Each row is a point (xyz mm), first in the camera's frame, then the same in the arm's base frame.
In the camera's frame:
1: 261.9 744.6 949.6
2: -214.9 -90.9 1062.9
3: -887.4 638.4 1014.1
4: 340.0 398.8 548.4
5: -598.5 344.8 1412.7
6: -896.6 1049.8 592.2
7: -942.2 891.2 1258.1
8: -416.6 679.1 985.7
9: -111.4 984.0 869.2
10: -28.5 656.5 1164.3
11: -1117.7 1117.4 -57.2
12: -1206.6 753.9 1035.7
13: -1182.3 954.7 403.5
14: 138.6 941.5 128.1
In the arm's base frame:
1: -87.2 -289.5 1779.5
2: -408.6 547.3 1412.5
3: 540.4 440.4 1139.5
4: -493.3 -349.7 1435.8
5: 237.9 690.1 1557.5
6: 758.3 -47.5 891.0
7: 824.2 455.0 1353.4
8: 280.7 142.0 1399.5
9: 300.9 -278.0 1550.7
10: 72.1 45.8 1760.4
11: 788.0 -339.2 267.1
12: 826.0 556.5 995.7
13: 813.2 59.0 556.4
14: -59.2 -812.1 1105.0

